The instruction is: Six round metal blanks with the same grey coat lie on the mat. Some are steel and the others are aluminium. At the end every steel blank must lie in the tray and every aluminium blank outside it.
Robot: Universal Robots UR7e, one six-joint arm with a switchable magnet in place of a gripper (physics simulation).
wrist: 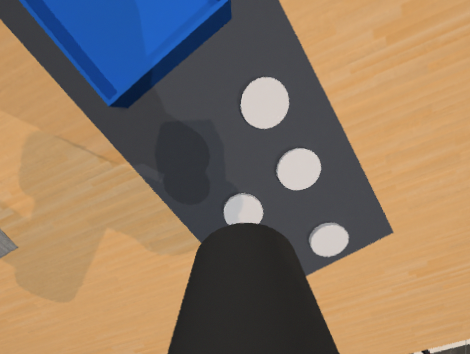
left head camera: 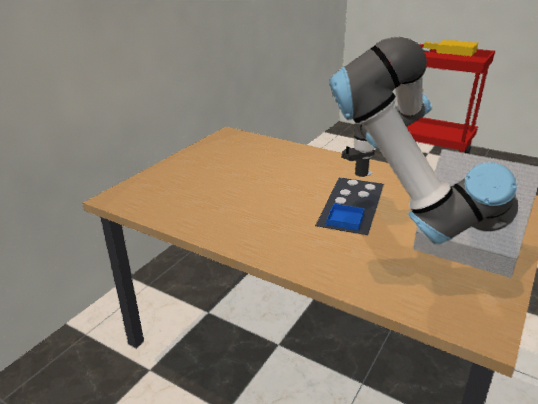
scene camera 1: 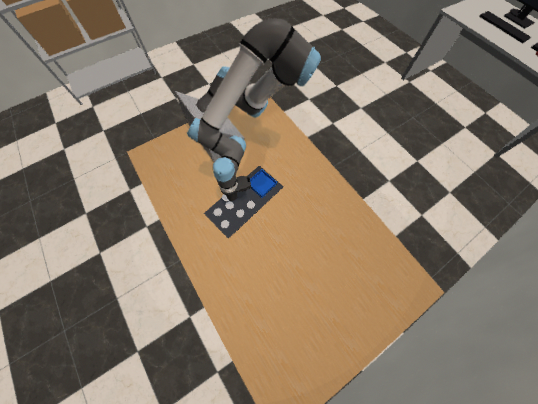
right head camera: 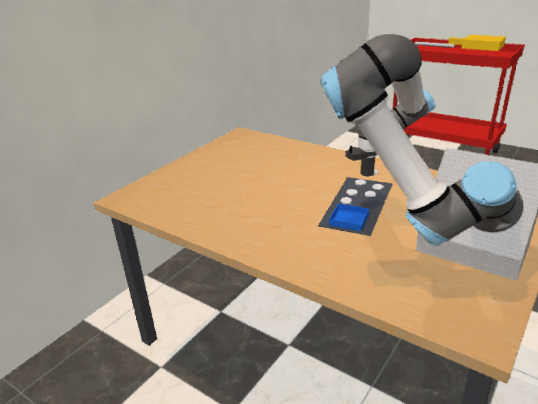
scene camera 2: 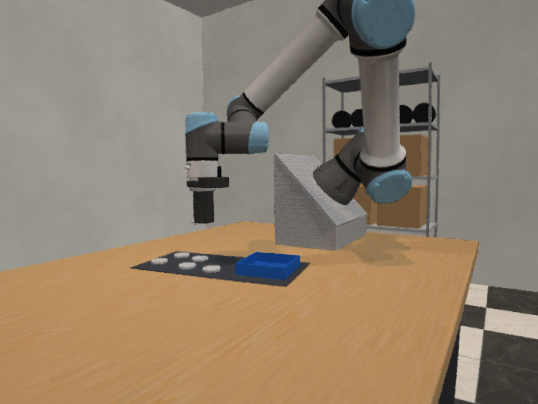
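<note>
My magnet (left head camera: 362,175) (right head camera: 367,174) (scene camera 1: 231,199) (scene camera 2: 203,222) (wrist: 247,226) hangs well above the mat (left head camera: 370,205) (scene camera 2: 225,260) (wrist: 210,65), near its blanks. A pale sliver of a blank (left head camera: 369,173) (right head camera: 376,172) (scene camera 1: 225,198) (scene camera 2: 194,222) shows at the magnet's lower edge, held off-centre; the magnet hides the rest. Several other blanks lie flat on the mat, among them one (left head camera: 340,200) (scene camera 2: 211,269) (wrist: 265,102) nearest the tray. The blue tray (left head camera: 342,224) (right head camera: 346,225) (scene camera 2: 252,270) (wrist: 180,60) shows no blank inside. All blanks look alike; their metal cannot be told.
The grey sloped robot base block (left head camera: 460,257) (scene camera 2: 302,215) stands on the wooden table (left head camera: 225,200) (scene camera 2: 200,325) beyond the tray. A red cart (left head camera: 457,61) (right head camera: 475,56) stands behind the table. A shelf rack (scene camera 2: 432,150) stands behind the base.
</note>
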